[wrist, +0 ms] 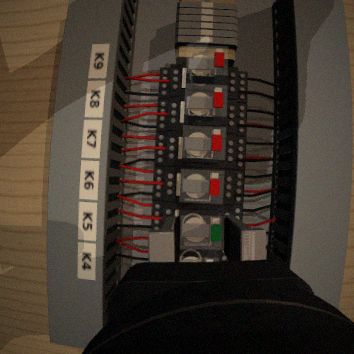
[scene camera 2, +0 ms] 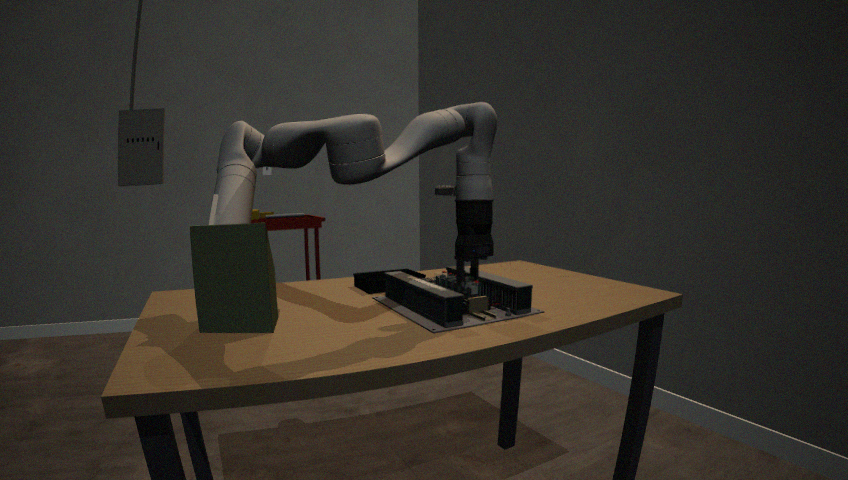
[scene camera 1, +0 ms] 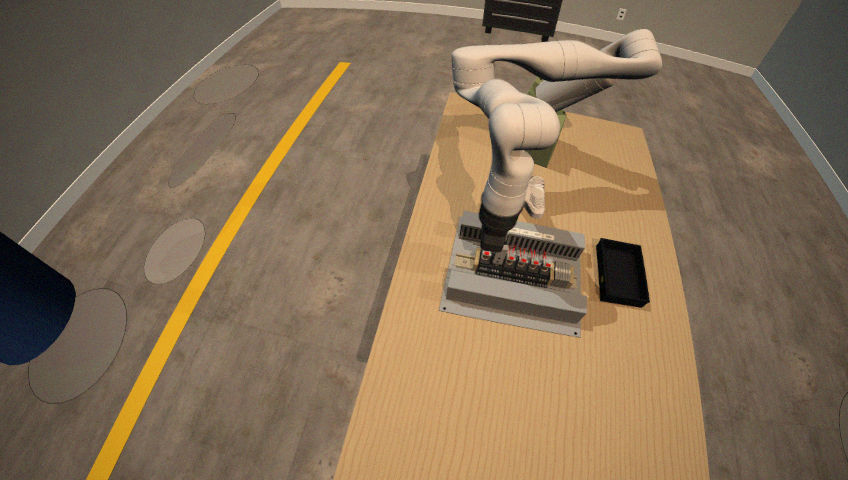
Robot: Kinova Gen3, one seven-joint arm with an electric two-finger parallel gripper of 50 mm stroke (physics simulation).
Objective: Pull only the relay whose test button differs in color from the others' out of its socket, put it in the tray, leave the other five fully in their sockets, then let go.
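Seen in the pictures: gripper, fingertip midpoint: (wrist: pixel 200 231) (scene camera 2: pixel 467 285) (scene camera 1: pixel 497 255); arm's base, origin of the base link: (scene camera 2: pixel 227 243) (scene camera 1: pixel 545 99).
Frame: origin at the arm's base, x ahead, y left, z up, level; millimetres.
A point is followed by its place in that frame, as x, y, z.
Observation:
The relay with the green test button (wrist: pixel 201 231) {492, -63, -94} stands in the row, between relays with red buttons. My gripper (wrist: pixel 200 231) {493, -67, -111} (scene camera 1: pixel 498 254) {493, -67, -111} (scene camera 2: pixel 467 279) {493, -67, -111} is shut on it, one finger on each side. It looks upright at its socket; I cannot tell whether it has risen at all. Several relays with red buttons (wrist: pixel 196 186) {487, -37, -101} (scene camera 1: pixel 522 261) {501, -11, -101} stand in their sockets on one side of it. Another red-button relay (scene camera 1: pixel 486 255) {505, -91, -102} stands on the other side, mostly hidden by the gripper in the wrist view. The black tray (scene camera 1: pixel 600 273) {449, 197, -157} (scene camera 2: pixel 368 281) {359, 192, -136} lies beside the panel.
Grey wire ducts (scene camera 1: pixel 514 300) {594, -16, -111} (wrist: pixel 320 165) {571, -16, -106} flank the relay row on both sides, with red and black wires beside the sockets. A stack of grey terminal blocks (wrist: pixel 206 22) {488, 88, -122} (scene camera 1: pixel 562 273) {496, 88, -122} stands at the row's tray-side end. Labels (wrist: pixel 93 100) {414, 16, -106} run along one duct.

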